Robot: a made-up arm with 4 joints. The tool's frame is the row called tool.
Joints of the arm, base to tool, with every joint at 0 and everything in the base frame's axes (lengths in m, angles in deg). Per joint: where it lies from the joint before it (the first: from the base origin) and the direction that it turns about. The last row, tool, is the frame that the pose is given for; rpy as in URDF.
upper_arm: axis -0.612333 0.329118 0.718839 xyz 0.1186 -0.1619 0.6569
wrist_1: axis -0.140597 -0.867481 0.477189 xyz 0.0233 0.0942 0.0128
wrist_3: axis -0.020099 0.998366 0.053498 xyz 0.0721 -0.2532 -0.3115
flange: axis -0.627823 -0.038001 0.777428 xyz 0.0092 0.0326 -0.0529
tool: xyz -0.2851 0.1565 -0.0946 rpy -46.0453 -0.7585 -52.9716
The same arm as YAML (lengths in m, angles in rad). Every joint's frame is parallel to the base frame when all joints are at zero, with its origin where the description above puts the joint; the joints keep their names.
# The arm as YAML. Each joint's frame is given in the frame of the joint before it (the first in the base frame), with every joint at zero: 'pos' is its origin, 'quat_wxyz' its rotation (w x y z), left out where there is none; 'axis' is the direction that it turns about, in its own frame. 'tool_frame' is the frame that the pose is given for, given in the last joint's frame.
length_unit: m
angle_unit: rad
joints:
  - joint: upper_arm
    pos: [0.1186, -0.1619, 0.6569]
    axis: [-0.612333, 0.329118, 0.718839]
  - joint: wrist_1
    pos: [0.0233, 0.0942, 0.0128]
    axis: [-0.140597, -0.867481, 0.477189]
  - joint: wrist_3
    pos: [0.0721, -0.2532, -0.3115]
    axis: [-0.020099, 0.998366, 0.053498]
  - joint: flange
    pos: [0.0092, 0.0326, -0.0529]
    axis: [-0.627823, -0.038001, 0.777428]
tool_frame:
  pos: [-0.2851, 0.1565, -0.0946]
  quat_wxyz: [0.822582, -0.352757, 0.168963, -0.412762]

